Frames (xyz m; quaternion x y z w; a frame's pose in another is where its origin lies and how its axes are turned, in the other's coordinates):
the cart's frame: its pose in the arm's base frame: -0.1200 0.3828 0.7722 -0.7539 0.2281 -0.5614 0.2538
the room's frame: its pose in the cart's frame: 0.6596 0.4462 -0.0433 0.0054 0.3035 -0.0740 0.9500
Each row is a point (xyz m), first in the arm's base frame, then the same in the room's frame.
Working: the arm's base frame: its pose in the room's frame: -0.9825 0.1829 -0.3244 0.5613 -0.2349 0.7821 0.1344

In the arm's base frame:
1: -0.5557 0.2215 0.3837
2: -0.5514 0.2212 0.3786
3: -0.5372 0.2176 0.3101
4: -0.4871 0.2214 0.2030
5: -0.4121 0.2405 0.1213
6: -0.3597 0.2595 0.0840
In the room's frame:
1: -0.5893 -0.1754 -0.7958
2: -0.5948 -0.1727 -0.7930
3: -0.6536 -0.1349 -0.7966
4: -0.7594 -0.0853 -0.7781
5: -0.8601 -0.0632 -0.7329
6: -0.9170 -0.0629 -0.6974

